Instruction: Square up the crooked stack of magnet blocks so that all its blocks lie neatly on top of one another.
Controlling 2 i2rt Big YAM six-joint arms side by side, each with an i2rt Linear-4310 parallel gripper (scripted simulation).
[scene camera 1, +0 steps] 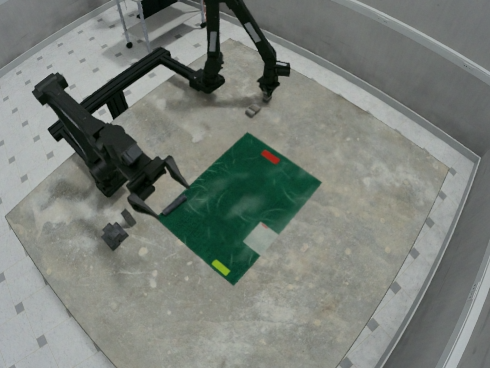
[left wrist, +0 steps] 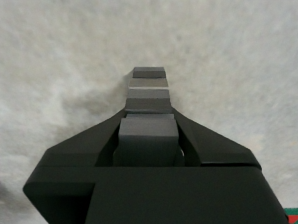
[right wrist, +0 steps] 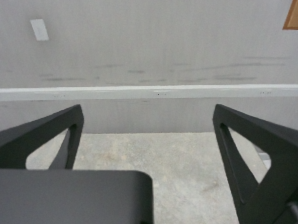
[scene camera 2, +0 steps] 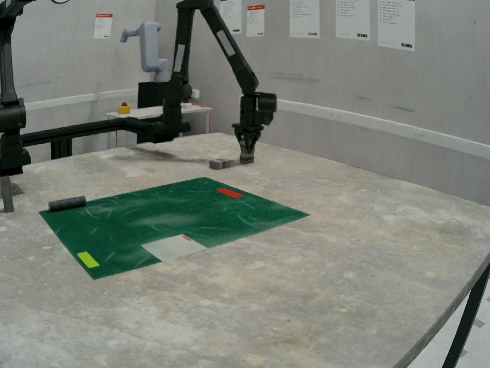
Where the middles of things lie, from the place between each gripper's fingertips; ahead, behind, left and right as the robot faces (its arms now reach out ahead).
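Labels:
Magnet block [left wrist: 143,142]: my left hand is 40 mm below it.
Relative to my right hand [scene camera 1: 174,202], the magnet block is 91 cm to the left and 27 cm behind, and 52 cm below.

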